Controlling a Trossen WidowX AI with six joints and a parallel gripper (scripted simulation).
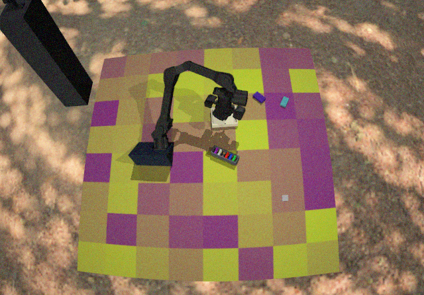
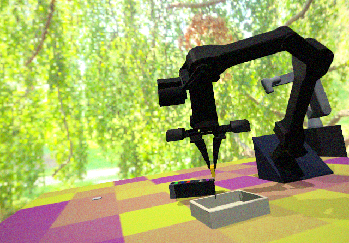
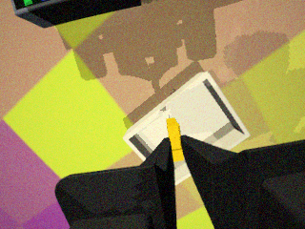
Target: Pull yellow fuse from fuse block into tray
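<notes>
The cream tray is 1 cm behind my gripper tip, 3 cm to the left of it and 9 cm below it. The rest, counted from my gripper tip: yellow fuse (1 cm below); purple block (18 cm ahead, 15 cm to the left, 8 cm below); teal block (32 cm ahead, 12 cm to the left, 9 cm below).
</notes>
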